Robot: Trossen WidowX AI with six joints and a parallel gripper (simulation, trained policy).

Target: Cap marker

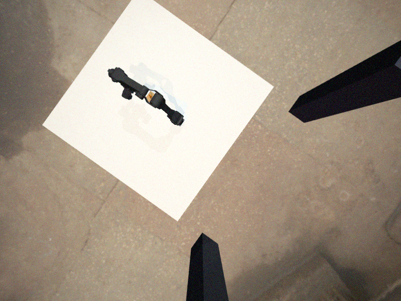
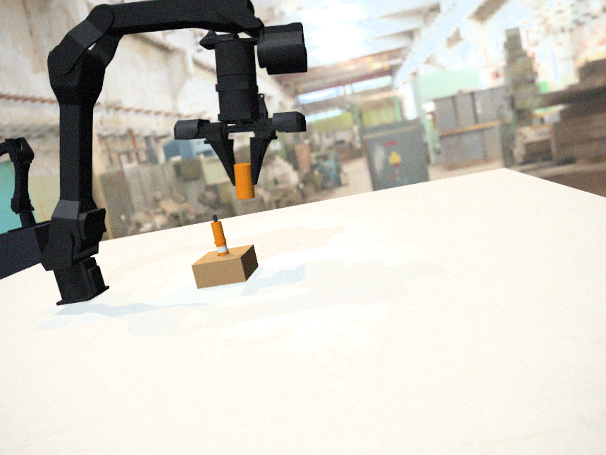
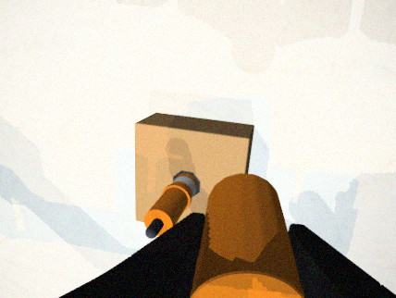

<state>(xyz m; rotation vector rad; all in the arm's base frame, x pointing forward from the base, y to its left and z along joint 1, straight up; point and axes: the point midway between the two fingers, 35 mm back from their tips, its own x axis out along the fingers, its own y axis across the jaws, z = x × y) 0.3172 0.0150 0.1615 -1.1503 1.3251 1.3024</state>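
The orange marker is 6 cm below my gripper tip, 5 cm behind it and 3 cm to the right of it. Round my gripper tip: orange cap 1 cm above; tan holder block 11 cm below, 5 cm behind, 3 cm to the right.
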